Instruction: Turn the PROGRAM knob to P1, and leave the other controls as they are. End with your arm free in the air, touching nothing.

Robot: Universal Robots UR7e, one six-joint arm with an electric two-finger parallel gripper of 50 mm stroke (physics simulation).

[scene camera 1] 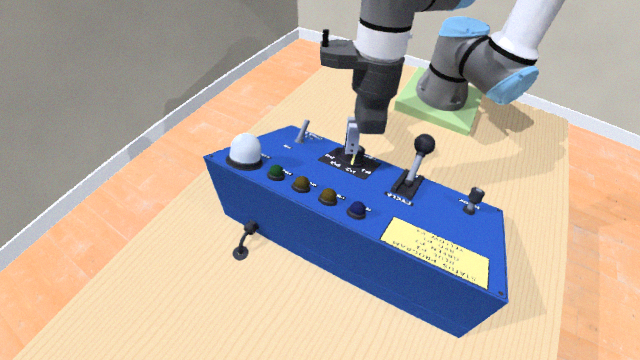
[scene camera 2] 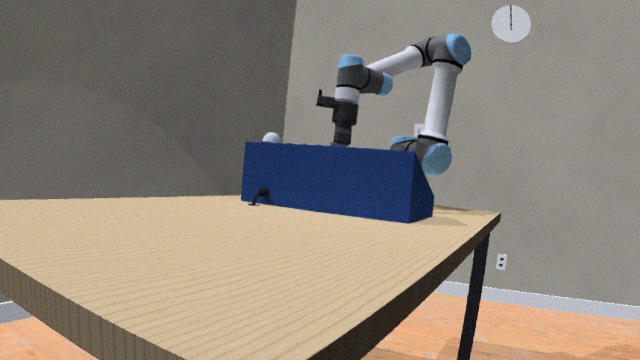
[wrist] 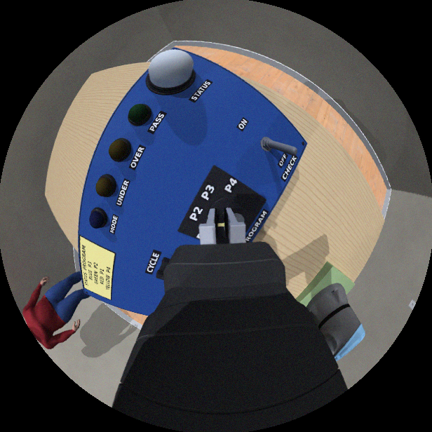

Observation:
In view: the gripper (scene camera 1: 350,150) and a blue console (scene camera 2: 390,185).
The gripper is seen too in the wrist view (wrist: 220,217). The blue console also shows in the wrist view (wrist: 188,131).

